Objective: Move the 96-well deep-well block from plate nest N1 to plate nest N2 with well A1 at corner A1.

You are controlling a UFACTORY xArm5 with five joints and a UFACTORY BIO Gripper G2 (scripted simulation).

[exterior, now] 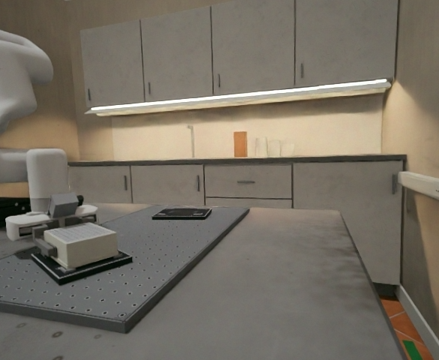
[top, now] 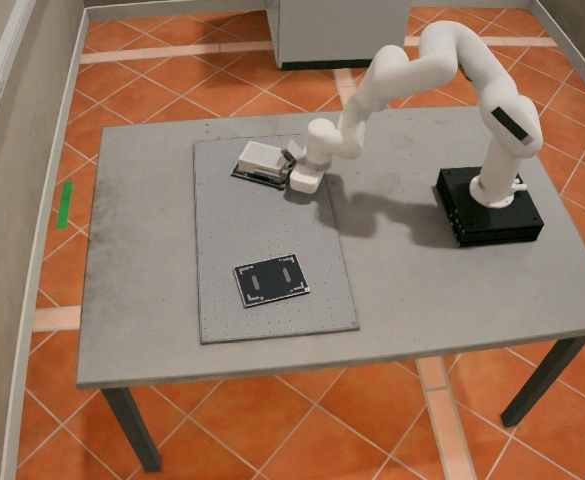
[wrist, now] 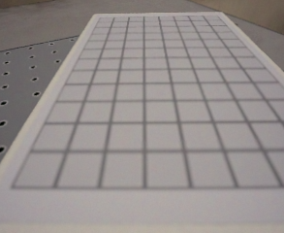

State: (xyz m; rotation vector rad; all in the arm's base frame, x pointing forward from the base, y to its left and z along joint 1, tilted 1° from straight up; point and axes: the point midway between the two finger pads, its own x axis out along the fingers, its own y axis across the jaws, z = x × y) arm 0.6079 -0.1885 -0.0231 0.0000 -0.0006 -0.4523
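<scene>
Now: hand 10 mm short of the white 96-well deep-well block. Round my hand: black plate nest N1 (390 mm to the left, 30 mm below, 30 mm ahead); then black plate nest N2 (30 mm below, 10 mm ahead).
</scene>
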